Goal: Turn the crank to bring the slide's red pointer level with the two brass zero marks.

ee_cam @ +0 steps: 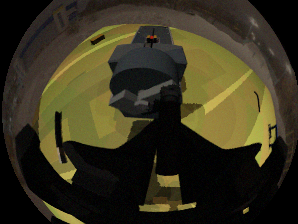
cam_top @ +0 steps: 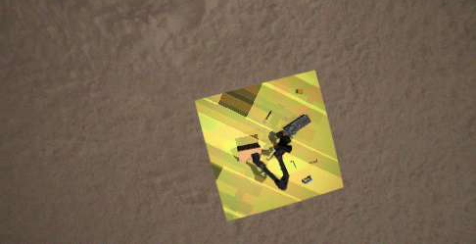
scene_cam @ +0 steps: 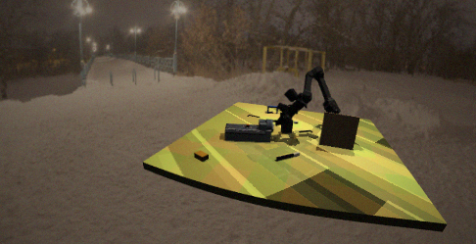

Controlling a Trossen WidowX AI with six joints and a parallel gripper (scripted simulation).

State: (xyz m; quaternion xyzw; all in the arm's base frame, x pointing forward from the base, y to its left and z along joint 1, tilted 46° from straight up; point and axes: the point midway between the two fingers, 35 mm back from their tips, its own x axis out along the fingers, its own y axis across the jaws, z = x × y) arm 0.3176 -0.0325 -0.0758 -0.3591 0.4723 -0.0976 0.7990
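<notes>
My gripper tip is 160 mm short of the red pointer and 50 mm to the right of it. Also, from my gripper tip: black stick: 230 mm to the left, 100 mm behind, 80 mm below; crank handle: 20 mm behind, 20 mm above; grey block: 120 mm to the right, 70 mm behind, 50 mm below.
</notes>
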